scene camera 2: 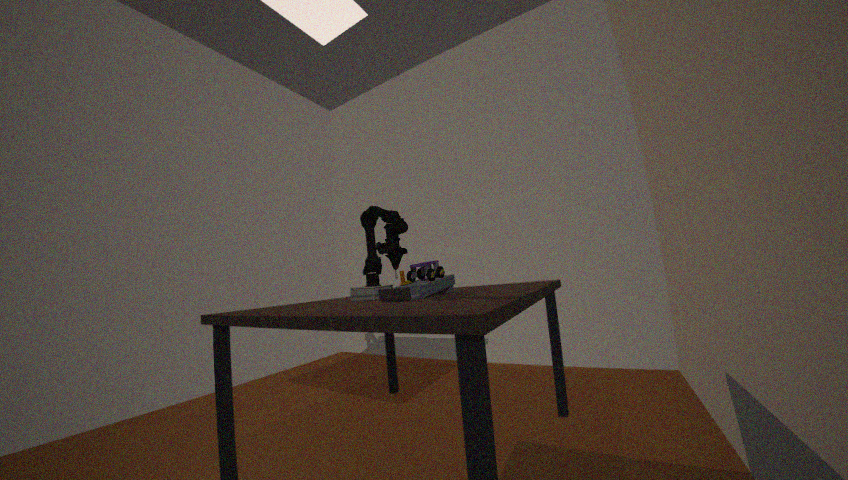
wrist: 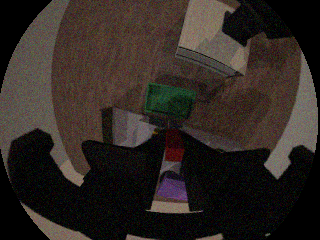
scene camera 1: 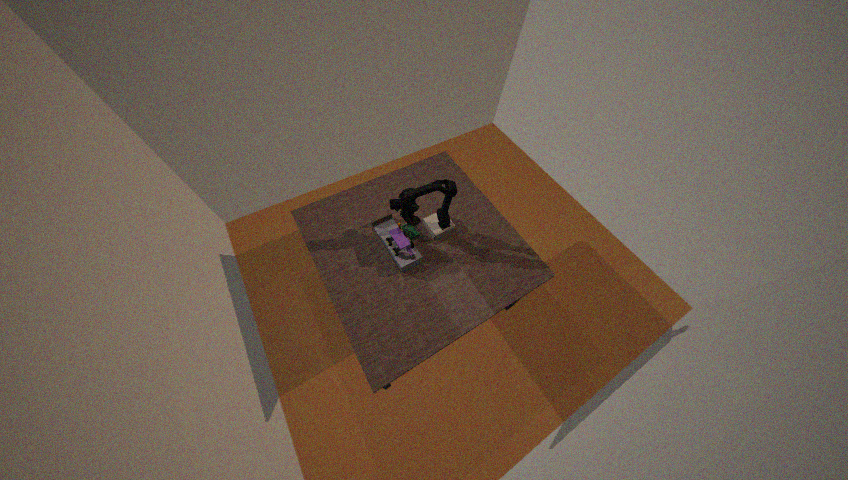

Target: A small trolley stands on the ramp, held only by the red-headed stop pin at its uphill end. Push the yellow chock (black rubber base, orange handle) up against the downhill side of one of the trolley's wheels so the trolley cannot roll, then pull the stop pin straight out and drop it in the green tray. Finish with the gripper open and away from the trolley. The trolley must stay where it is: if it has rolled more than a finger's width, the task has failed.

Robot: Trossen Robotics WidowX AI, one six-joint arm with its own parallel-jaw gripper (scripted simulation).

My gripper (wrist: pixel 172 133) carries a red-headed stop pin. I also see a purple trolley (wrist: pixel 173 186) and a green tray (wrist: pixel 163 99).
